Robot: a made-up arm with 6 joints. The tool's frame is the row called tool. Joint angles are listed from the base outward. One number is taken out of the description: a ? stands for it. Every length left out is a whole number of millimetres.
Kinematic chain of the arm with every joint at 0, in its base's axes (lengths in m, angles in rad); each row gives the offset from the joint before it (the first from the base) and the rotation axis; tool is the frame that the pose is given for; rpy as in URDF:
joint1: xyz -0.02 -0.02 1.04 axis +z
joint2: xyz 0 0 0 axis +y
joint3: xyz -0.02 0 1.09 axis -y
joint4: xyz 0.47 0 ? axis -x
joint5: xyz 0 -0.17 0.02 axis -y
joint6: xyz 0.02 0 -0.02 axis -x
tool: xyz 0 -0.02 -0.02 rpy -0.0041 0.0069 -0.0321
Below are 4 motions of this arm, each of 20 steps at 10 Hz.
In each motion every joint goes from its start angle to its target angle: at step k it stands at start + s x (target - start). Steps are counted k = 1, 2, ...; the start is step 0. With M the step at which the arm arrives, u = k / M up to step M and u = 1 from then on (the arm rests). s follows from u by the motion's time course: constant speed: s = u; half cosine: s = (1 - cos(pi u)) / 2; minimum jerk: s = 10 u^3 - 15 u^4 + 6 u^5.
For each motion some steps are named. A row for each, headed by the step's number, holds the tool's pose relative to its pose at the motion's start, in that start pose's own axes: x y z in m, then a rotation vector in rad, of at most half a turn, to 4 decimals.
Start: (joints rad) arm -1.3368 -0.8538 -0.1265 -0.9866 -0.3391 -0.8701
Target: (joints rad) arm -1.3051 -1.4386 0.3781 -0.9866 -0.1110 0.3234
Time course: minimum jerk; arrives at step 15
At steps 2, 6, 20:
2: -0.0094 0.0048 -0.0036 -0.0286 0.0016 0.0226
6: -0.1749 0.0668 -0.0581 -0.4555 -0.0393 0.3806
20: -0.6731 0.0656 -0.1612 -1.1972 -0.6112 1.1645

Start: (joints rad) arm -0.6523 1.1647 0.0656 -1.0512 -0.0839 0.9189
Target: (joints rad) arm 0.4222 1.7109 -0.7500 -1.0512 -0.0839 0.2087
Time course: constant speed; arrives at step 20
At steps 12, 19, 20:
12: 0.0511 0.4080 -0.5113 -0.2248 0.7728 -0.2623
19: -0.0480 0.4746 -0.7610 -0.4168 0.9580 -0.7409
20: -0.0651 0.4790 -0.7906 -0.4451 0.9592 -0.8214

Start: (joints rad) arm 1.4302 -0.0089 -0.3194 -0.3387 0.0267 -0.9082
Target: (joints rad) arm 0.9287 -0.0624 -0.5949 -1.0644 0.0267 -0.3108
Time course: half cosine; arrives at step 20
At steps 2, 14, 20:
2: -0.0036 -0.0074 0.0016 0.0069 -0.0095 -0.0092
14: -0.1336 -0.1980 -0.0226 0.2567 -0.3101 -0.2813
20: -0.1654 -0.2312 -0.0496 0.3336 -0.3903 -0.3476

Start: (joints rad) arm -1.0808 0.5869 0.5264 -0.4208 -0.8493 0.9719
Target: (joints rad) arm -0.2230 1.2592 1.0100 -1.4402 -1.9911 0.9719
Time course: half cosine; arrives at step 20
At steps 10, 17, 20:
10: 0.5316 0.4425 0.2115 -0.0697 0.0496 1.0502
17: 0.8011 1.0826 0.2267 -0.2756 0.1902 1.9830
20: 0.8178 1.1672 0.2119 -0.3061 0.2108 2.0948

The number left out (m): -0.02
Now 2 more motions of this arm.
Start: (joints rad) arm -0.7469 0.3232 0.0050 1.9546 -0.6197 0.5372
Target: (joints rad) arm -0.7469 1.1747 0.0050 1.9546 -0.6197 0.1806
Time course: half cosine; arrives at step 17
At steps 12, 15, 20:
12: 0.4294 0.1746 0.7613 -0.0783 -0.4356 0.3730
15: 0.4590 0.2575 0.9261 -0.0993 -0.5106 0.4637
20: 0.4623 0.2761 0.9593 -0.1039 -0.5253 0.4827

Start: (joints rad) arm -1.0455 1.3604 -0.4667 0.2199 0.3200 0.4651
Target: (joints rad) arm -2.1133 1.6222 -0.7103 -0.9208 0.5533 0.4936
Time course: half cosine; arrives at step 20
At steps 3, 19, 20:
3: 0.0044 -0.0223 -0.0624 0.1164 0.0223 -0.0105
19: -0.0305 0.1608 -0.8523 1.9159 0.7786 -0.1638
20: -0.0310 0.1635 -0.8548 1.9254 0.7867 -0.1635

